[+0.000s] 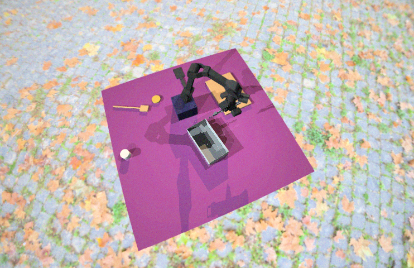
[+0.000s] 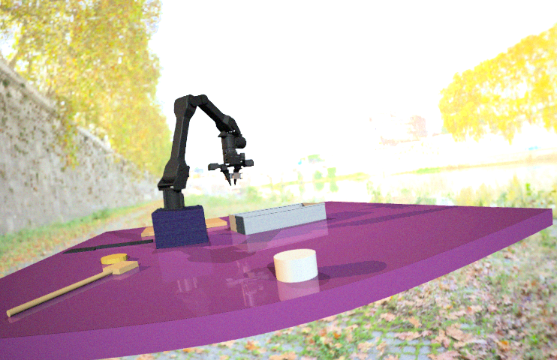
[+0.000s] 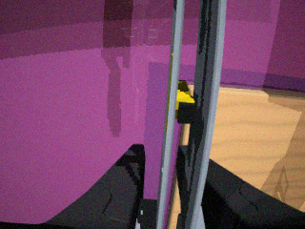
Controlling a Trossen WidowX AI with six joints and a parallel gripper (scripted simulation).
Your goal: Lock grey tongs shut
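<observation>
My gripper tip is now 4 cm to the left of the yellow part and 4 cm below it. Also, from my gripper tip: grey roasting tin (22 cm to the right, 13 cm below, 10 cm ahead); then wooden board (22 cm behind, 15 cm below, 13 cm to the left); then black flat tool (53 cm behind, 15 cm to the right, 15 cm below).
</observation>
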